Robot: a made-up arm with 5 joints.
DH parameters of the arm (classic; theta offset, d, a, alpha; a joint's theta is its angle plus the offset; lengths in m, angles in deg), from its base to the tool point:
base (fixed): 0 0 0.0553 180
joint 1: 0 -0.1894 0.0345 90
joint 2: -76.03 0 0.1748 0
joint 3: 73.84 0 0.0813 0
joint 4: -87.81 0.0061 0 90
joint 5: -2.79 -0.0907 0 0
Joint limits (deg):
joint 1: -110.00..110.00
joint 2: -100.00..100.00
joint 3: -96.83..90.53
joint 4: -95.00..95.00
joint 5: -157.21..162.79
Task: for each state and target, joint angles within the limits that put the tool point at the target. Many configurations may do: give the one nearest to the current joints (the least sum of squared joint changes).
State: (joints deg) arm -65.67 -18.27 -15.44 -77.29 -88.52
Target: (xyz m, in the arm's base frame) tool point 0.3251 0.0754 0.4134
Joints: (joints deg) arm -14.37 25.10 -34.86 -42.22 -88.52
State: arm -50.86 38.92 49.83 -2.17 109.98
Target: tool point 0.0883 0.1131 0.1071
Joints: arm -70.77 51.88 63.21 4.44 109.98
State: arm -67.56 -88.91 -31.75 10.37 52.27
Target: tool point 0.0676 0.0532 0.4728
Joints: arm -70.57 -43.80 -15.20 17.14 52.27
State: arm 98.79 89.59 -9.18 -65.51 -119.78
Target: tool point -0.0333 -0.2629 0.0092
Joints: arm 109.88 94.61 -0.62 -65.51 -119.78
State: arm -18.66 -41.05 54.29 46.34 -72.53
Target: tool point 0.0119 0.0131 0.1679
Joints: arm 9.06 -72.70 90.53 77.42 -72.53
